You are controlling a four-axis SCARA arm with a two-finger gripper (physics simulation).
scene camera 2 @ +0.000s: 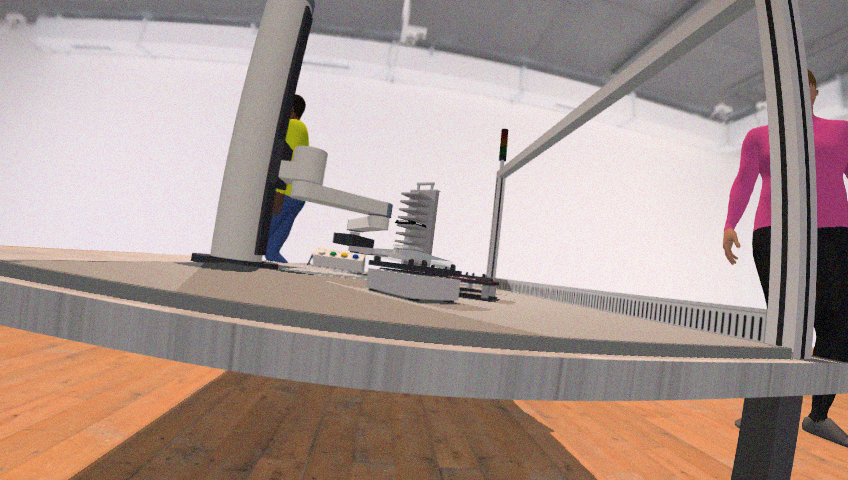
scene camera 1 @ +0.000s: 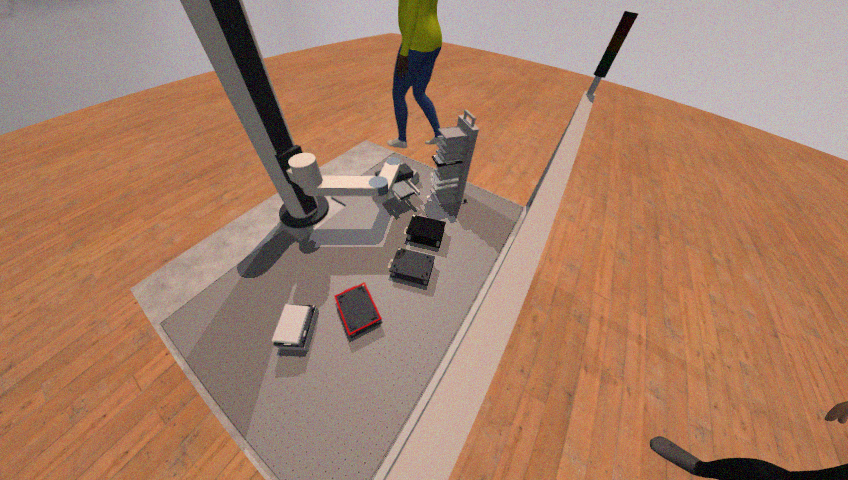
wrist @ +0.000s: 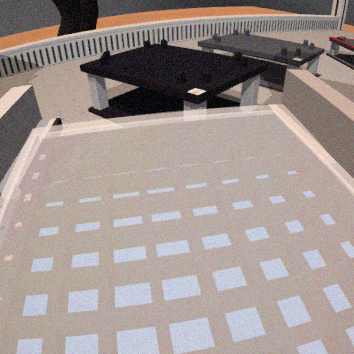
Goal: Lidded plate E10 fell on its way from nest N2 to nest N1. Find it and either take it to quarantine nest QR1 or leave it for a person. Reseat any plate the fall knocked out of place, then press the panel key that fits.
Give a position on a ribbed rail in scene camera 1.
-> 398, 444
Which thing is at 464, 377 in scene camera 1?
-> A fence rail.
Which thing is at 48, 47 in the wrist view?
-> A ribbed rail.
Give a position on a ribbed rail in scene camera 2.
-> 749, 323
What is my gripper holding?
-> A black plate.
